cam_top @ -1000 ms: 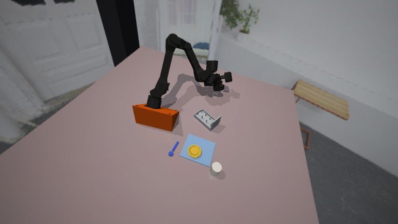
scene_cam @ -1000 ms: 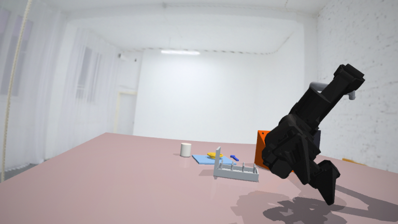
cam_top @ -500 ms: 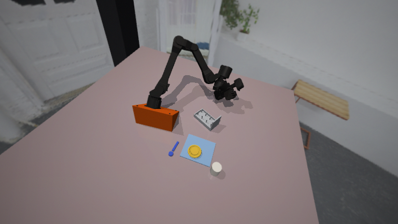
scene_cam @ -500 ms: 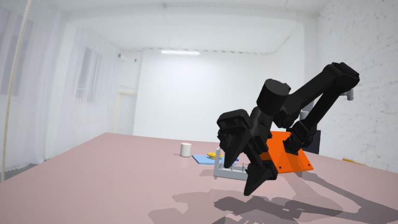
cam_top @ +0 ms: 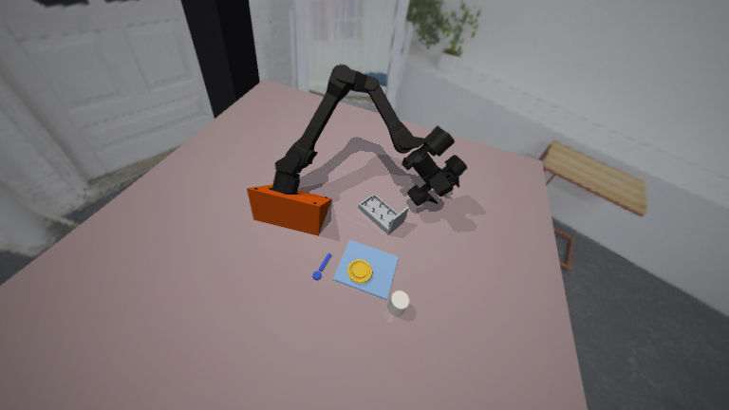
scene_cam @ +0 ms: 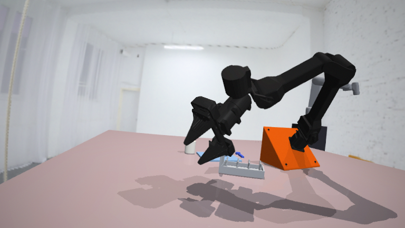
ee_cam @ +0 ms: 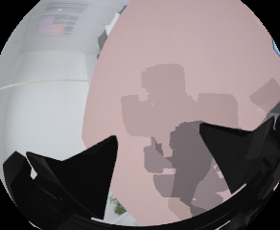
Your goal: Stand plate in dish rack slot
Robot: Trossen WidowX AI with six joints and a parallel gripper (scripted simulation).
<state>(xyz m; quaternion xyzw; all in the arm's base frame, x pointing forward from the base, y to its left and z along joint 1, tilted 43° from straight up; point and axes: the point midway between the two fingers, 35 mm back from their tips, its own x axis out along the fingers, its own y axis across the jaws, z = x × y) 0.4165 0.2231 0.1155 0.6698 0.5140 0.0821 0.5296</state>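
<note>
Now: the yellow plate 340 mm to the right of my gripper tip, 140 mm behind it and 60 mm below it. Also, from my gripper tip: cream cup (380 mm to the right, 50 mm below, 20 mm behind); then light blue mat (320 mm to the right, 130 mm behind, 70 mm below); then grey dish rack (170 mm behind, 130 mm to the right, 50 mm below).
</note>
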